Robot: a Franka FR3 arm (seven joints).
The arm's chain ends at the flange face. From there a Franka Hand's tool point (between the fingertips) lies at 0.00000 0.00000 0.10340 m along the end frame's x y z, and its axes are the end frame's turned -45 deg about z.
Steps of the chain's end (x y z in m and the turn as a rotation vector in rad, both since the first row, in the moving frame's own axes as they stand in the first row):
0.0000, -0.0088, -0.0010, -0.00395, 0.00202, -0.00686
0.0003, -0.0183, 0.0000, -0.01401, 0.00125, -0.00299
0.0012, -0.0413, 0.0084, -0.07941, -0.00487, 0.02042
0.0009, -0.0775, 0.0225, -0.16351, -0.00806, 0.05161
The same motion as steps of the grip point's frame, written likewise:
0.0061, -0.0058, -0.0010, -0.00422, -0.00136, -0.00686
0.0122, -0.0116, 0.0000, -0.01079, -0.00902, -0.00299
0.0238, -0.0230, 0.0081, -0.05271, -0.05959, 0.02042
0.0427, -0.0432, 0.0211, -0.10992, -0.12132, 0.05161

